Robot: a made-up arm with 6 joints. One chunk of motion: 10 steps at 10 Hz.
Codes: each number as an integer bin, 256 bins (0 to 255) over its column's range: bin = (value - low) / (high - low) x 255, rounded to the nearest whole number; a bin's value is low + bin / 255 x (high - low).
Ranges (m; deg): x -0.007..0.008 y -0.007..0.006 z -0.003..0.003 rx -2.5..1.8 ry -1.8..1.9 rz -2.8..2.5
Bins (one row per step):
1: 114 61 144 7 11 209
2: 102 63 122 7 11 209
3: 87 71 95 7 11 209
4: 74 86 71 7 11 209
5: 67 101 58 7 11 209
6: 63 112 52 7 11 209
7: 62 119 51 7 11 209
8: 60 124 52 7 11 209
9: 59 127 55 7 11 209
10: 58 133 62 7 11 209
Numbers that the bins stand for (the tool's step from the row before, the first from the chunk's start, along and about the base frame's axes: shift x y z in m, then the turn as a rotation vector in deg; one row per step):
1: -0.00029 -0.00389 0.00039 -2.382 -1.640 1.544
2: -0.00100 -0.00379 -0.00013 -2.382 -1.640 1.544
3: -0.00188 -0.00338 -0.00076 -2.382 -1.640 1.544
4: -0.00265 -0.00262 -0.00133 -2.382 -1.640 1.544
5: -0.00306 -0.00185 -0.00164 -2.382 -1.640 1.544
6: -0.00329 -0.00129 -0.00178 -2.382 -1.640 1.544
7: -0.00335 -0.00093 -0.00180 -2.382 -1.640 1.544
8: -0.00347 -0.00068 -0.00178 -2.382 -1.640 1.544
9: -0.00353 -0.00053 -0.00171 -2.382 -1.640 1.544
10: -0.00359 -0.00022 -0.00154 -2.382 -1.640 1.544

